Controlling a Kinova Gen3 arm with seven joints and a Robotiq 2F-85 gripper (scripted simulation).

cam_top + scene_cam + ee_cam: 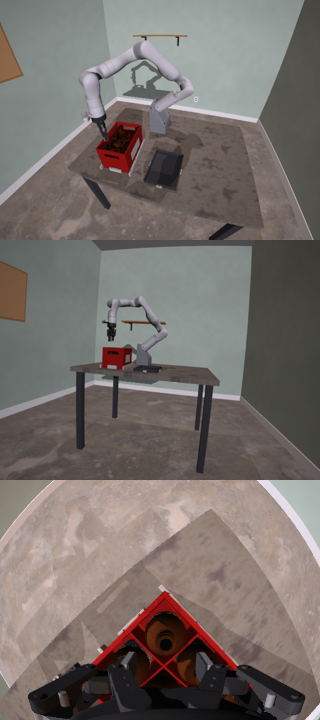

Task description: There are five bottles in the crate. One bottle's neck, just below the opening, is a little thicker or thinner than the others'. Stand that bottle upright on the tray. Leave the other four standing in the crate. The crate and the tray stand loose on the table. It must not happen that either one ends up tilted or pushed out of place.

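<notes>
The crate is 90 mm behind my hand, 40 mm to the left of it and 160 mm below it. Also, from my hand: dark tray 60 mm behind, 340 mm to the left, 230 mm below.
</notes>
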